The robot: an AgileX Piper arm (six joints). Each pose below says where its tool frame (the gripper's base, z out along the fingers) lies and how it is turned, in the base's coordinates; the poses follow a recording.
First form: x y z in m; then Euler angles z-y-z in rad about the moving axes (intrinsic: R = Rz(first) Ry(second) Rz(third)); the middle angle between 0 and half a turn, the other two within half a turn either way.
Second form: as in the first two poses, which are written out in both.
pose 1, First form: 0.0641 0.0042 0.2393 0.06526 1.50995 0.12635
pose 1, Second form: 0.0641 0.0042 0.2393 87.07 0.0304 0.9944 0.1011
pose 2, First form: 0.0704 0.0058 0.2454 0.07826 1.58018 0.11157
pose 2, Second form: 0.0704 0.0058 0.2454 91.05 0.0166 0.9955 0.0935
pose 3, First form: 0.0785 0.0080 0.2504 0.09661 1.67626 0.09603
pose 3, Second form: 0.0785 0.0080 0.2504 96.52 -0.0003 0.9963 0.0862
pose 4, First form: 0.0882 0.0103 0.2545 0.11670 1.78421 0.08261
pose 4, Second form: 0.0882 0.0103 0.2545 102.69 -0.0170 0.9967 0.0800
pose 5, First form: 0.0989 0.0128 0.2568 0.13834 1.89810 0.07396
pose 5, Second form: 0.0989 0.0128 0.2568 109.21 -0.0321 0.9966 0.0757
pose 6, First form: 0.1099 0.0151 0.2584 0.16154 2.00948 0.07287
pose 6, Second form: 0.1099 0.0151 0.2584 115.63 -0.0442 0.9963 0.0741
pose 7, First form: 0.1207 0.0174 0.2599 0.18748 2.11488 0.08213
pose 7, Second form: 0.1207 0.0174 0.2599 121.76 -0.0525 0.9958 0.0756
